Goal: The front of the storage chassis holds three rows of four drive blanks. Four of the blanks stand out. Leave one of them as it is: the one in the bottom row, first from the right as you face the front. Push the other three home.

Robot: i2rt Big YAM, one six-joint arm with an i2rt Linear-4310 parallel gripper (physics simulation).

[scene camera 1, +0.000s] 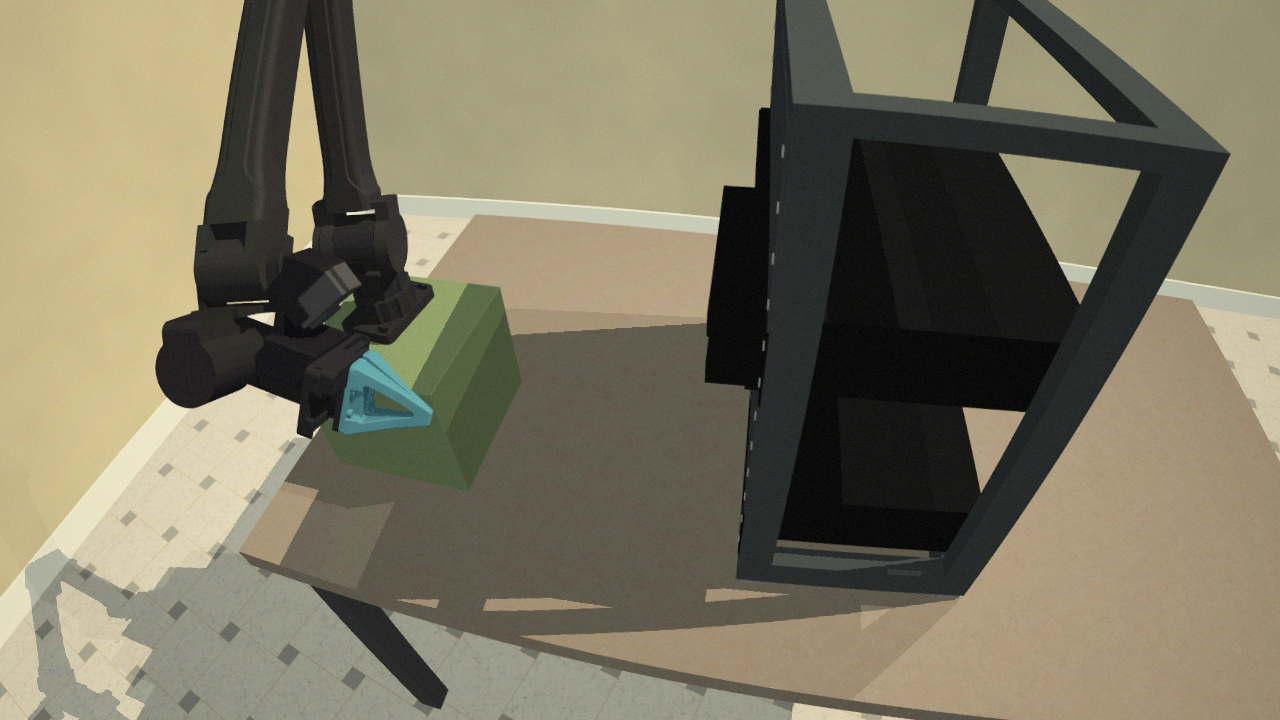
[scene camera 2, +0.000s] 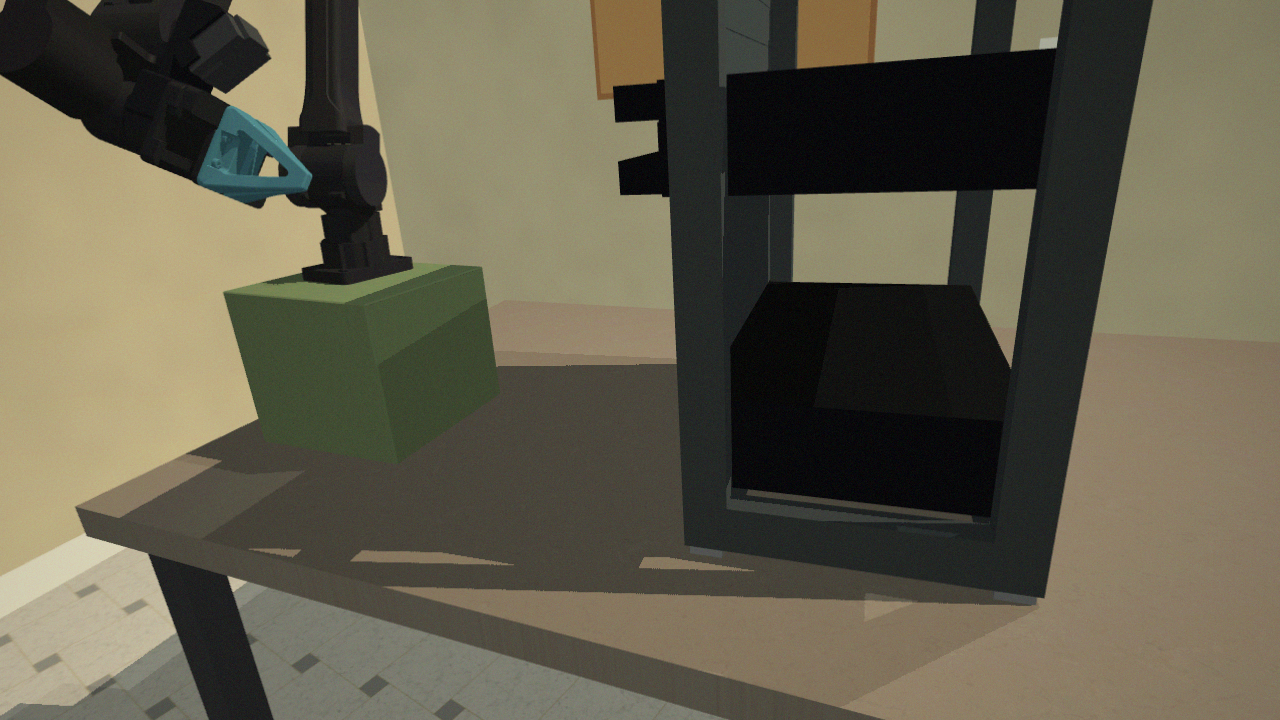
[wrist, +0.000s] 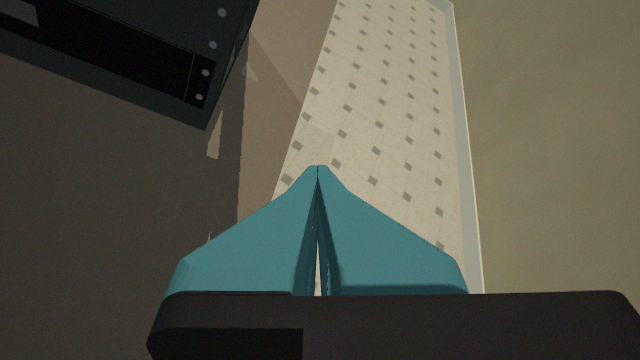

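Where they show: gripper, fingertip midpoint: [scene camera 1: 431, 418] [scene camera 2: 307, 182] [wrist: 317, 180]; arm's base, link origin: [scene camera 1: 390, 313] [scene camera 2: 360, 273].
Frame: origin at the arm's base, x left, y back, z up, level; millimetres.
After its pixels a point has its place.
Observation:
The storage chassis [scene camera 1: 801, 268] {x -143, y -557, z 281 mm} [scene camera 2: 698, 268] {x -142, y -560, z 68 mm} [wrist: 100, 80] {x 3, y -516, z -171 mm} is a tall dark grey frame on the table, its front facing the arm. Black drive blanks stand out from the front: a large dark block [scene camera 1: 738, 268] {x -53, y -495, z 205 mm} shows in scene camera 1, with a thinner edge above it. In scene camera 2 an upper blank [scene camera 2: 637, 102] {x -118, y -502, z 192 mm} and a lower blank [scene camera 2: 640, 176] {x -118, y -501, z 136 mm} stick out, with a gap between them. Rows and columns cannot be told apart here. My gripper [scene camera 1: 427, 416] {x -254, y -275, z 148 mm} [scene camera 2: 308, 181] {x -254, y -275, z 148 mm} [wrist: 317, 180] {x -254, y -275, z 148 mm} has teal fingers; it is shut and empty, well away from the chassis front.
The arm's base stands on a green block [scene camera 1: 487, 402] {x -10, y -136, z -132 mm} [scene camera 2: 313, 376] {x -132, y -42, z -95 mm} at the left of the table [scene camera 1: 626, 447] {x 21, y -336, z -200 mm} [scene camera 2: 581, 483] {x -76, y -382, z -200 mm}. The gripper is beside and above this block. Black boxes fill parts of the chassis interior. An orange board [scene camera 2: 626, 44] hangs on the wall behind.

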